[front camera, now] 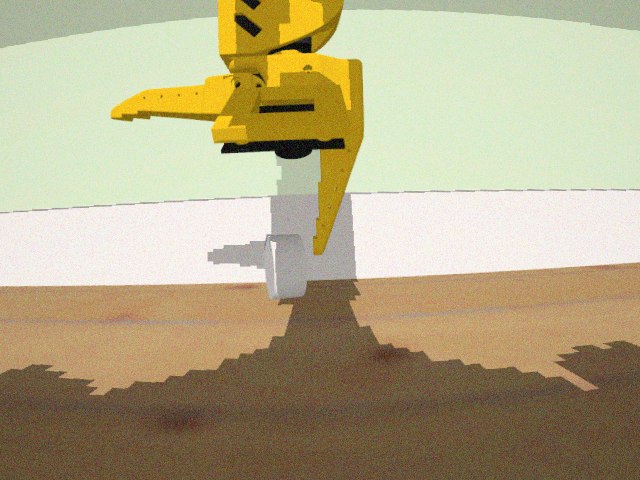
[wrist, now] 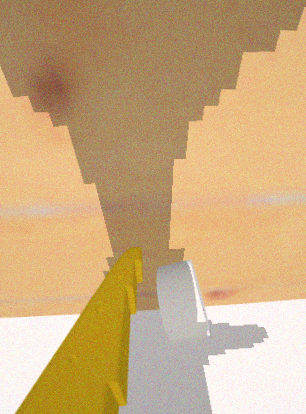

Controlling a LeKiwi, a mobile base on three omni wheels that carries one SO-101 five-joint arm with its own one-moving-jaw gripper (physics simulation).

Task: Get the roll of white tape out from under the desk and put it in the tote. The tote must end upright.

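The roll of white tape stands on its edge on the wooden floor, close to the white skirting. My gripper is fully open and empty. In the front view its fixed jaw points down, with the tip just to the right of the roll's upper part, and the moving jaw points out to the left. In the wrist view the notched fixed jaw shows to the left of the roll, with a small gap between them, and the moving jaw is out of the picture. The tote and the desk cannot be made out in either view.
A white skirting runs along the foot of a pale green wall behind the roll. The wooden floor lies in front of it. Dark stepped shadows fall on the floor and up the skirting behind the roll.
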